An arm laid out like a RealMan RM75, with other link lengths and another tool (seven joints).
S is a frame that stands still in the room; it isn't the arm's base.
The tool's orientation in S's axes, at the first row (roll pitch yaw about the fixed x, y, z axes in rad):
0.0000 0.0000 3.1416
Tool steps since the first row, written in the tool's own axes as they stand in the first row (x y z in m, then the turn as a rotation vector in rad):
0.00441 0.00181 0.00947 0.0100 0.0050 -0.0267
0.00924 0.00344 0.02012 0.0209 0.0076 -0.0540
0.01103 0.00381 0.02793 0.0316 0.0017 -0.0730
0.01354 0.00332 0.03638 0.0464 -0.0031 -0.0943
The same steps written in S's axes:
-0.00441 -0.00181 0.00947 -0.0100 -0.0050 -0.0267
-0.00924 -0.00344 0.02012 -0.0209 -0.0076 -0.0540
-0.01103 -0.00381 0.02793 -0.0316 -0.0017 -0.0730
-0.01354 -0.00332 0.03638 -0.0464 0.0031 -0.0943

